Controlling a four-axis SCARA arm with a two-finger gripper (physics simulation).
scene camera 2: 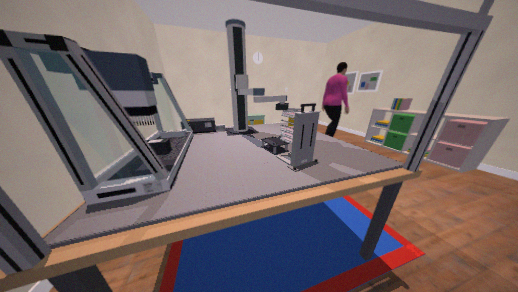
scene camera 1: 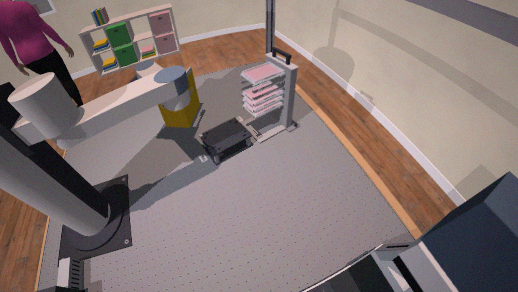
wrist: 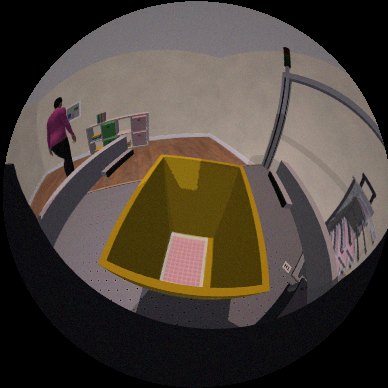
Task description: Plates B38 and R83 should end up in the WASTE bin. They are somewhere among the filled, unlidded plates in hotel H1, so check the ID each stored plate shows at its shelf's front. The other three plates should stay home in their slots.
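Where they show: gripper, fingertip midpoint: [wrist: 200, 149]; arm's base, link origin: [scene camera 2: 241, 131] [scene camera 1: 96, 218].
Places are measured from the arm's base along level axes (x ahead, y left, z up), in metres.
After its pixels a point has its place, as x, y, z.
Observation:
My gripper [wrist: 200, 149] @(0.446, 0.417, 0.247) is open and empty above the yellow WASTE bin [scene camera 1: 180, 120] @(0.419, 0.310, 0.055) [wrist: 135, 232] @(0.374, 0.391, 0.183). In scene camera 2 the dark gripper body [scene camera 2: 282, 106] @(0.443, 0.239, 0.286) shows at the arm's end. A pink filled plate [wrist: 185, 260] @(0.433, 0.395, 0.033) lies inside the bin, apart from the fingers; its ID is not visible. The grey hotel H1 [scene camera 1: 290, 95] @(0.828, 0.117, 0.183) [scene camera 2: 306, 137] @(0.835, 0.186, 0.171) holds a pink plate [scene camera 1: 263, 73] @(0.737, 0.151, 0.278) on a high shelf and several more pink plates [scene camera 1: 263, 106] @(0.723, 0.120, 0.162) [wrist: 342, 245] @(0.676, 0.197, 0.186) below a gap. The IDs on the stored plates cannot be read in these views.
A low black stand [scene camera 1: 225, 136] @(0.571, 0.120, 0.073) [scene camera 2: 274, 145] @(0.654, 0.093, 0.073) is between the bin and the hotel. The arm's column [scene camera 2: 239, 75] @(0.217, -0.027, 0.504) stands at the far side of the table. A framed machine [scene camera 2: 125, 75] @(0.778, -0.511, 0.437) stands at the left in scene camera 2. A person [scene camera 2: 336, 97] is beyond the table.

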